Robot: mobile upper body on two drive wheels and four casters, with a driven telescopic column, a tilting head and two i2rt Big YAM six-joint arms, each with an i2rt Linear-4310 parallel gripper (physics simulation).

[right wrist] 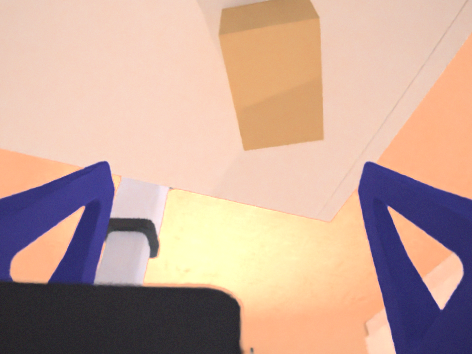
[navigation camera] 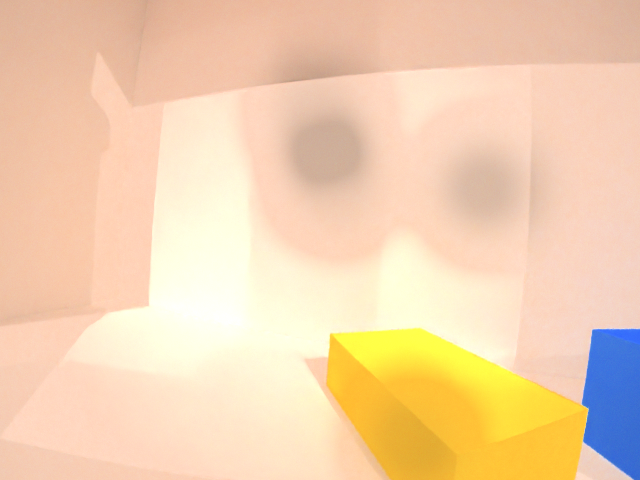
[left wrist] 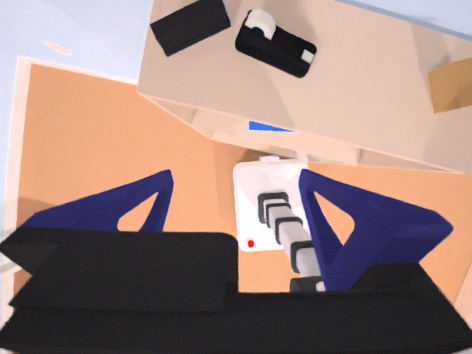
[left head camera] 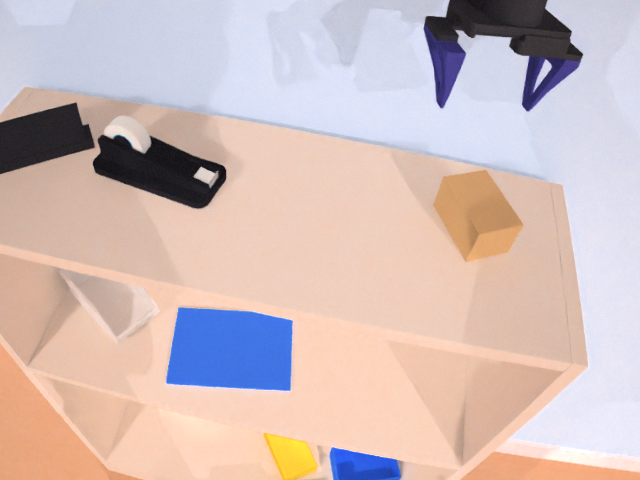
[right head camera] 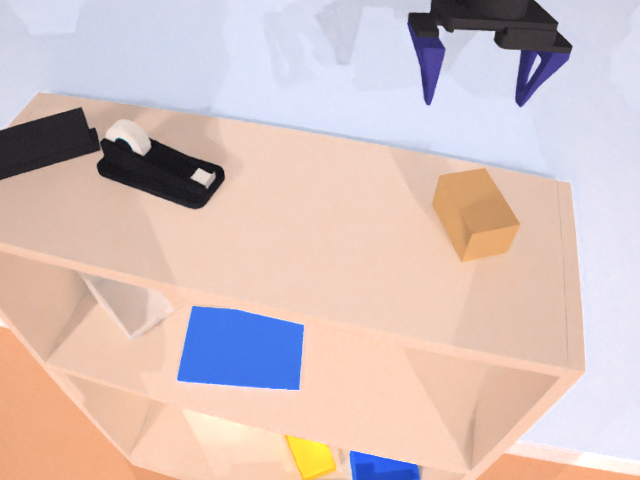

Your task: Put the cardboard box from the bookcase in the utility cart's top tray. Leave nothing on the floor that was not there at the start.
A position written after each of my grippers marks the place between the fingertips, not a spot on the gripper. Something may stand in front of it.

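My left gripper (left wrist: 235, 176) is in sight. My right gripper (left head camera: 483, 106) also appears at (right wrist: 236, 175) and (right head camera: 473, 103). A brown cardboard box (right head camera: 479, 222) is visible too, at (right wrist: 273, 62) and (left head camera: 482, 223) as well; in the navigation camera view the box is out of frame.
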